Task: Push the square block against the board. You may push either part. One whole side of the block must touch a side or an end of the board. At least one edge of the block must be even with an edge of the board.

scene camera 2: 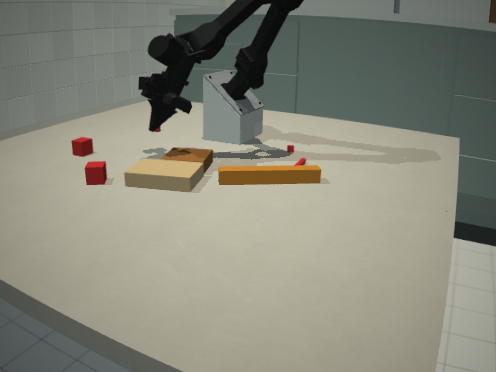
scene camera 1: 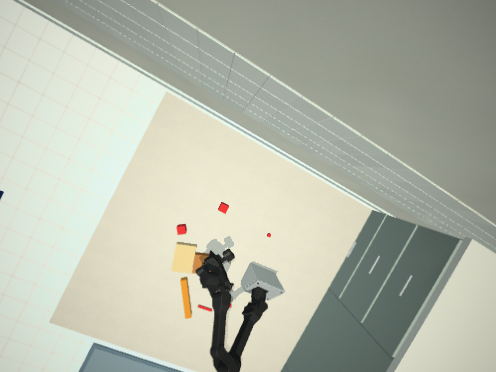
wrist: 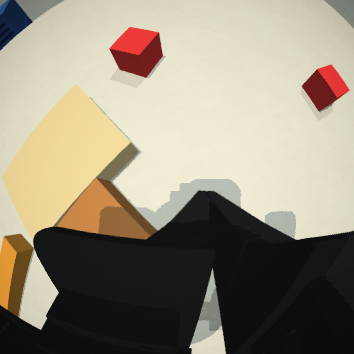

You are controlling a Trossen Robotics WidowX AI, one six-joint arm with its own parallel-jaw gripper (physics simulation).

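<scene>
The pale yellow board lies flat on the table. The brown square block lies along one side of it, with no gap visible. In the wrist view the board's corner sticks out past the block's nearer corner. At the opposite end their edges look about even in scene camera 2; the wrist view hides part of that end. My gripper is shut and empty, raised above the table near the block's side away from the orange bar. The arm hides part of the block.
An orange bar lies near the board. Two red cubes stand on its other side. A small red piece, a red stick and the grey arm base are also on the table.
</scene>
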